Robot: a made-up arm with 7 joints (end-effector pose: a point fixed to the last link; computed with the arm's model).
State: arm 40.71 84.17 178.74 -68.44 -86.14 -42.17 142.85
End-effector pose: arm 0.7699 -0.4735 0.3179 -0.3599 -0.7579 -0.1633 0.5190
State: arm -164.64 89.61 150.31 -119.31 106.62 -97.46 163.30
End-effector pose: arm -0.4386 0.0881 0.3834 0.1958 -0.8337 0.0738 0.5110
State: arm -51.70 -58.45 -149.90 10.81 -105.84 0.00 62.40
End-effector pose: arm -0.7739 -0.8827 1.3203 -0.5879 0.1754 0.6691 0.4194
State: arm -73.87 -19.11 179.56 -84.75 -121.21 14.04 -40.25
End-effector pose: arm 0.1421 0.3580 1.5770 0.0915 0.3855 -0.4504 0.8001
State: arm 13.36 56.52 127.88 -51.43 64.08 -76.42 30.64
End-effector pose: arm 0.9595 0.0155 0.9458 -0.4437 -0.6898 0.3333 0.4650
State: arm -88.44 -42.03 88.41 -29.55 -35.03 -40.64 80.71
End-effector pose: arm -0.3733 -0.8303 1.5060 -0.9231 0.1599 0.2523 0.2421
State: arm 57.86 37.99 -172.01 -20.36 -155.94 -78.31 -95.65
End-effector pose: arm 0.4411 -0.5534 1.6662 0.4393 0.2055 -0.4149 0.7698
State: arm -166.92 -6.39 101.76 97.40 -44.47 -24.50 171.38
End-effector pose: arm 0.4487 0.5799 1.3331 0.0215 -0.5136 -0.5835 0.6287
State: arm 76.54 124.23 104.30 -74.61 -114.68 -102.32 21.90
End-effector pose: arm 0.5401 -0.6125 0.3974 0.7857 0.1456 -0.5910 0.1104
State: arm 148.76 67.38 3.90 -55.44 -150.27 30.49 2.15
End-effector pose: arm -0.4938 -0.3595 1.6517 0.6493 0.1834 -0.5263 0.5174
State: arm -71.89 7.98 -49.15 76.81 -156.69 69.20 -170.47
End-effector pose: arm -0.2720 0.5162 1.6534 0.3174 0.4588 0.2755 0.7828
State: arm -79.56 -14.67 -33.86 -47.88 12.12 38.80 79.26
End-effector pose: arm 0.1609 -0.6087 1.7948 0.7549 0.2931 -0.2650 0.5235
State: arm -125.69 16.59 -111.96 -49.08 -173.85 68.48 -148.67
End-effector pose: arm 0.1823 0.6366 1.5120 -0.0927 -0.9626 0.1628 0.1958
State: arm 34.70 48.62 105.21 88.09 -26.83 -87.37 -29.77
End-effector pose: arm 0.1076 -0.6387 1.4849 0.3098 -0.4698 -0.8207 0.0986
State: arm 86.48 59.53 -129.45 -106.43 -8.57 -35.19 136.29
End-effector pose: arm -0.3826 -0.5003 0.6146 -0.3794 -0.2524 0.0418 0.8892
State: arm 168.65 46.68 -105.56 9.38 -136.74 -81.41 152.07
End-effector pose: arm -0.7665 -0.4018 1.4654 -0.8246 -0.2929 0.3756 0.3054
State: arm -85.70 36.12 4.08 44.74 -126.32 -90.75 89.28
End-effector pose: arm 0.2799 0.8186 1.2412 0.0337 0.6038 -0.7747 0.1850
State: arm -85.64 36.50 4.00 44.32 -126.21 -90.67 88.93
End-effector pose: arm 0.2806 0.8222 1.2392 0.0357 0.6060 -0.7729 0.1847
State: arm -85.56 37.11 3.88 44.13 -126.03 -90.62 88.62
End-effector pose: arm 0.2816 0.8275 1.2321 0.0369 0.6048 -0.7739 0.1844
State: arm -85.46 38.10 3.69 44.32 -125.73 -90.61 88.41
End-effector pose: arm 0.2830 0.8353 1.2162 0.0364 0.5976 -0.7794 0.1844
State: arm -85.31 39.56 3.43 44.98 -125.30 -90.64 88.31
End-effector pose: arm 0.2852 0.8458 1.1894 0.0340 0.5833 -0.7903 0.1847
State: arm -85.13 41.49 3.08 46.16 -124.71 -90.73 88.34
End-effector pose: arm 0.2878 0.8578 1.1511 0.0293 0.5608 -0.8064 0.1853
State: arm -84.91 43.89 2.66 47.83 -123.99 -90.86 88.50
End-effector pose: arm 0.2907 0.8699 1.1014 0.0222 0.5300 -0.8270 0.1863
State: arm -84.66 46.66 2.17 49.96 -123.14 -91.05 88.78
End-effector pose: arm 0.2937 0.8797 1.0422 0.0128 0.4915 -0.8504 0.1874
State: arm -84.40 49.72 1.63 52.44 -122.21 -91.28 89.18
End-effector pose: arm 0.2961 0.8853 0.9760 0.0010 0.4463 -0.8748 0.1887
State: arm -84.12 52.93 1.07 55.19 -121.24 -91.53 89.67
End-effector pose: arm 0.2980 0.8852 0.9060 -0.0126 0.3960 -0.8983 0.1899
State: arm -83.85 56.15 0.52 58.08 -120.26 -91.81 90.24
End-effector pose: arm 0.2990 0.8789 0.8363 -0.0276 0.3429 -0.9194 0.1909
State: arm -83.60 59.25 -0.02 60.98 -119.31 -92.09 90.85
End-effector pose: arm 0.2988 0.8671 0.7702 -0.0434 0.2893 -0.9368 0.1918
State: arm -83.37 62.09 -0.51 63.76 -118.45 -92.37 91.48
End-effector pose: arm 0.2978 0.8510 0.7110 -0.0590 0.2381 -0.9502 0.1923
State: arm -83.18 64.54 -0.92 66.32 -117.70 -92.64 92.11
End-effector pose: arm 0.2962 0.8329 0.6610 -0.0735 0.1914 -0.9596 0.1925
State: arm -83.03 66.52 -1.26 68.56 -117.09 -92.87 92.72
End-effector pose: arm 0.2942 0.8150 0.6214 -0.0865 0.1513 -0.9657 0.1925
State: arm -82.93 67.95 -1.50 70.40 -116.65 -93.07 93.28
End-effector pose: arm 0.2923 0.7993 0.5930 -0.0971 0.1194 -0.9692 0.1923
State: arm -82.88 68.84 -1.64 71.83 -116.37 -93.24 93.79
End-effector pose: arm 0.2906 0.7870 0.5749 -0.1052 0.0959 -0.9710 0.1919
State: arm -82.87 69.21 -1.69 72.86 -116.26 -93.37 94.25
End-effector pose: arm 0.2894 0.7785 0.5661 -0.1107 0.0805 -0.9719 0.1914
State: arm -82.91 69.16 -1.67 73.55 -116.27 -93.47 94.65
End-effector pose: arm 0.2883 0.7738 0.5645 -0.1141 0.0721 -0.9723 0.1910
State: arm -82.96 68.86 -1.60 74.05 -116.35 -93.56 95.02
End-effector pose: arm 0.2877 0.7710 0.5672 -0.1161 0.0675 -0.9725 0.1905
